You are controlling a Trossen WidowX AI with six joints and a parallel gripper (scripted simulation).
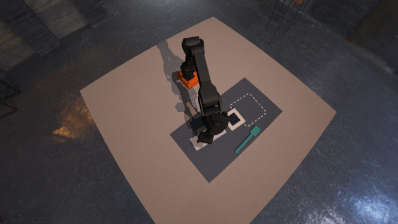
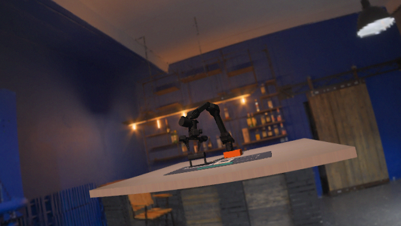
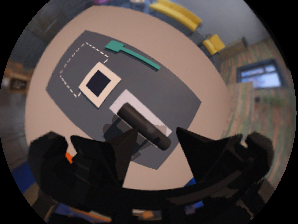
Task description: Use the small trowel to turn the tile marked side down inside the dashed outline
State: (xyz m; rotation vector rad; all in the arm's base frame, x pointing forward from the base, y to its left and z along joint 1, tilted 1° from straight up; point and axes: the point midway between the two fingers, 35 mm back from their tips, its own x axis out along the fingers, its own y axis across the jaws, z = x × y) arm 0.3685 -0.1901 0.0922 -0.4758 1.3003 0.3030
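The dark grey mat is 160 mm to the left of my gripper tip, 120 mm below it and 20 mm ahead of it. The rest, counted from my gripper tip: small teal trowel: 170 mm to the left, 160 mm ahead, 100 mm below; square tile: 190 mm to the left, 100 mm below, 20 mm ahead.
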